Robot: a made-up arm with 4 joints.
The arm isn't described. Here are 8 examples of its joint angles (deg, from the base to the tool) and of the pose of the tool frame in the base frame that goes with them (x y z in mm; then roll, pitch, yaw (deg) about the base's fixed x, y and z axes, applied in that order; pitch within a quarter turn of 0, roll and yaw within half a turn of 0).
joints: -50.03 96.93 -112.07 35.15
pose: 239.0 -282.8 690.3 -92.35 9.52 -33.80
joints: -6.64 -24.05 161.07 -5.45
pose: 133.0 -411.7 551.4 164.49 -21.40 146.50
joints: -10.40 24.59 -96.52 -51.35
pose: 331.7 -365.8 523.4 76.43 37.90 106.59
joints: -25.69 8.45 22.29 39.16
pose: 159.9 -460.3 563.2 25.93 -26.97 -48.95
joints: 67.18 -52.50 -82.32 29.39
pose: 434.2 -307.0 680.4 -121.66 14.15 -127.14
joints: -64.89 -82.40 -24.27 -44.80
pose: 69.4 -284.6 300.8 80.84 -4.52 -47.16
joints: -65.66 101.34 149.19 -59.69
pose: 111.4 -369.4 544.8 -172.94 54.98 162.19
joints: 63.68 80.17 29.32 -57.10
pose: 450.7 -1.2 528.9 7.90 -27.20 165.17
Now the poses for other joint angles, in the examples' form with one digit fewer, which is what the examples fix.
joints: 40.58 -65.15 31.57 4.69
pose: 277 -337 725 -38.1 -13.4 -37.3
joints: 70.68 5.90 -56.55 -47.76
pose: 505 -231 453 118.1 38.9 159.6
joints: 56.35 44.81 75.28 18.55
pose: 555 -217 559 12.1 -25.9 48.6
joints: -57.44 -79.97 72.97 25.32
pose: 9 -187 369 38.5 3.2 -152.4
